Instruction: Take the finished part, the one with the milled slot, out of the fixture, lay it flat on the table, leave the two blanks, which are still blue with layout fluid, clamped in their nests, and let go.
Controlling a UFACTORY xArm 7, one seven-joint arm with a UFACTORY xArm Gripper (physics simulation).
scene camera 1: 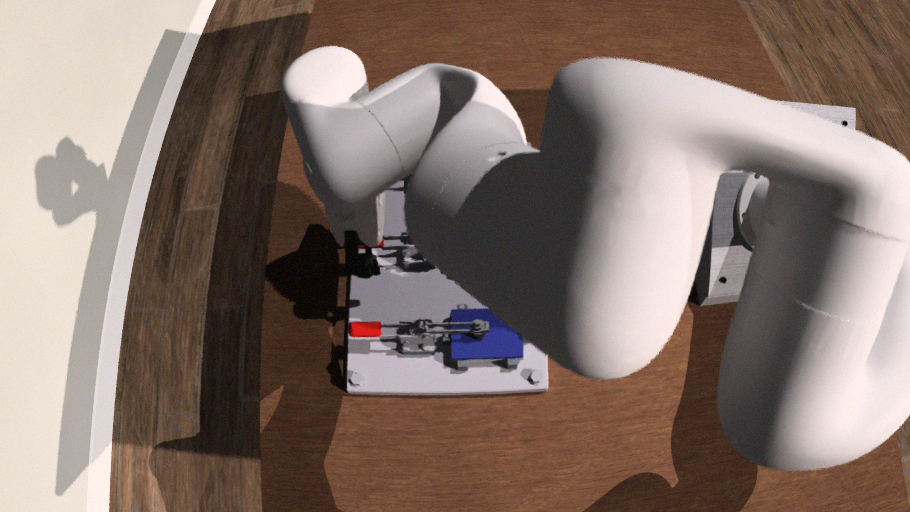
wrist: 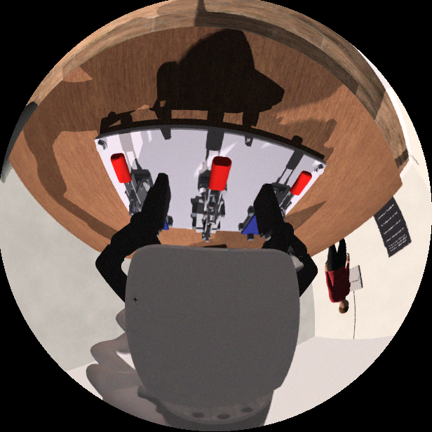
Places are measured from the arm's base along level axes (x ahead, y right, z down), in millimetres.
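Pixels of known places: gripper, fingertip midpoint: (scene camera 1: 368,237).
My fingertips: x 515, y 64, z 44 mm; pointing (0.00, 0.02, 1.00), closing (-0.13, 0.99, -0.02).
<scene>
Behind a point stands the place of what it marks.
My gripper (scene camera 1: 362,256) {x 515, y 64, z 44 mm} (wrist: 214,187) is open and empty, above the far edge of the grey fixture plate (scene camera 1: 407,292) {x 481, y 14, z 102 mm} (wrist: 180,155). In the wrist view its fingers stand wide apart, one on each side of the middle clamp's red handle (wrist: 220,173). One blue blank (scene camera 1: 469,348) {x 420, y -75, z 81 mm} (wrist: 166,226) lies in its nest under its clamp arm. The other blue blank (wrist: 251,226) shows partly behind the finger at the right of the wrist view. The finished part with the slot is not discernible: the robot arm covers the middle nest in the scene view.
The clamps at the plate's two ends also have red handles (scene camera 1: 365,329) {x 531, y -43, z 61 mm} (wrist: 121,168) (wrist: 301,183). Bolt heads (scene camera 1: 535,376) {x 351, y -118, z 95 mm} stand at the plate corners. The brown table (scene camera 1: 445,445) {x 465, y -181, z 117 mm} (wrist: 110,80) surrounds the plate. The robot arm (scene camera 1: 630,222) {x 368, y -208, z -401 mm} reaches over it from the base side.
</scene>
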